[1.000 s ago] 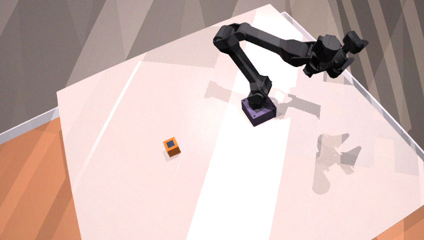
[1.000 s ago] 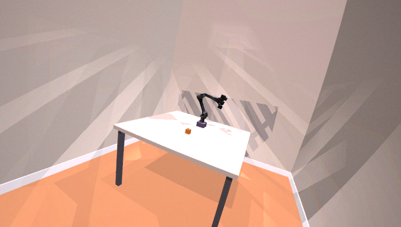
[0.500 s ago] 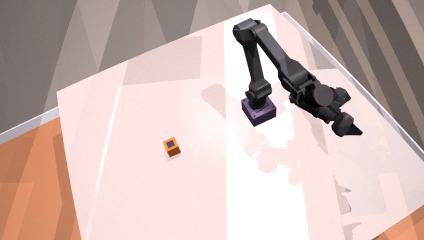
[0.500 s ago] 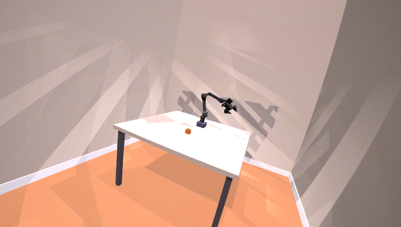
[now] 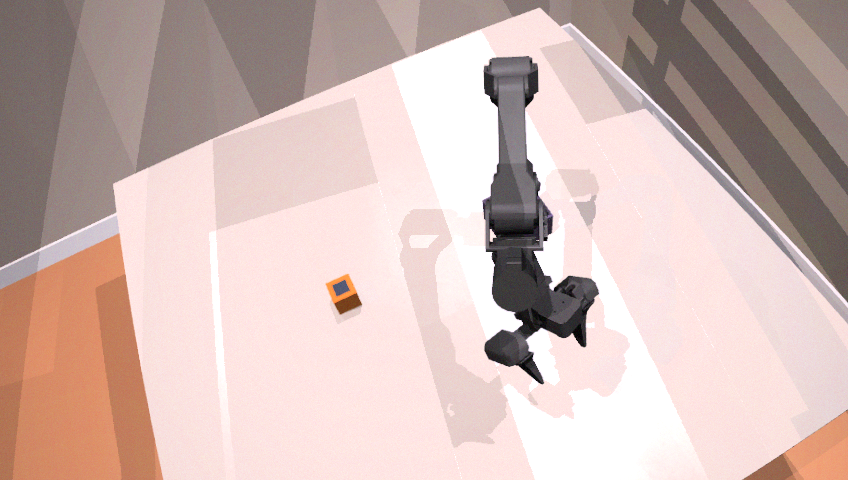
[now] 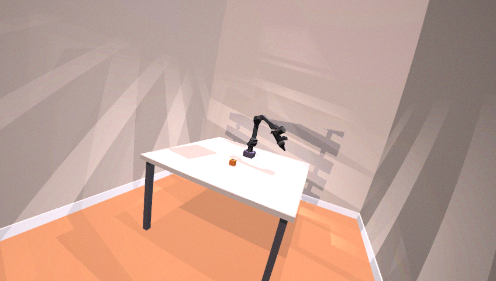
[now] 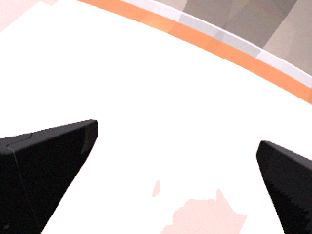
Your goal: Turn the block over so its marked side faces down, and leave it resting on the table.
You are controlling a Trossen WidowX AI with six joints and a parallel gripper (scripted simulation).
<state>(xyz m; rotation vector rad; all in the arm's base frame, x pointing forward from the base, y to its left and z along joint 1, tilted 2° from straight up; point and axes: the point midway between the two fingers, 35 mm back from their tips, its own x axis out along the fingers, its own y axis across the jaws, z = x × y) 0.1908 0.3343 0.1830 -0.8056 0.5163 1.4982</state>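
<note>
Right now my gripper tip is 430 mm to the left of the orange block, 190 mm short of it and 170 mm above it.
</note>
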